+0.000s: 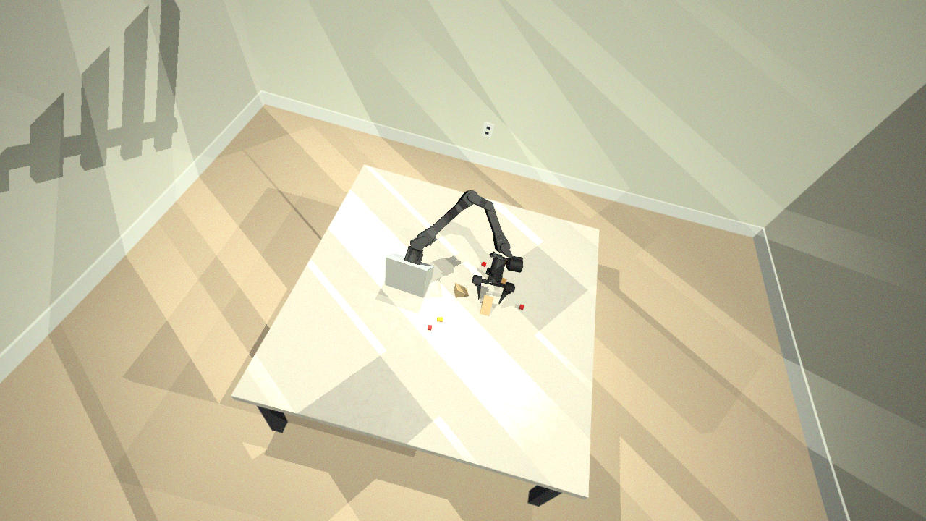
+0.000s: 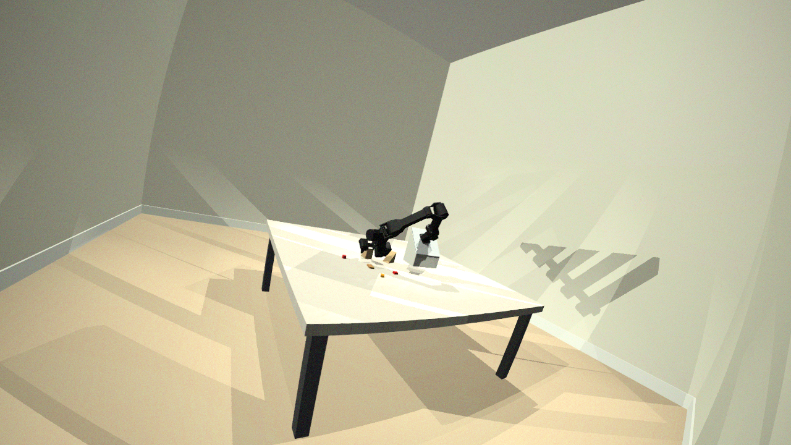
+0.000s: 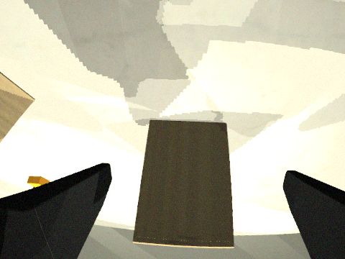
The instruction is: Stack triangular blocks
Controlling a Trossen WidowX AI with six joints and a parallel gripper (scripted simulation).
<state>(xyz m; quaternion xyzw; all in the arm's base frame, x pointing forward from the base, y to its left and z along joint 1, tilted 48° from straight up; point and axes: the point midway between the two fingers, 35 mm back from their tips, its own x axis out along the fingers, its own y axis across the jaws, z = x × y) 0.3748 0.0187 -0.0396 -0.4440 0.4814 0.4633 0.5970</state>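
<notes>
My gripper tip is now 1 cm to the left of the triangular block, 1 cm past it and 1 cm above it.
</notes>
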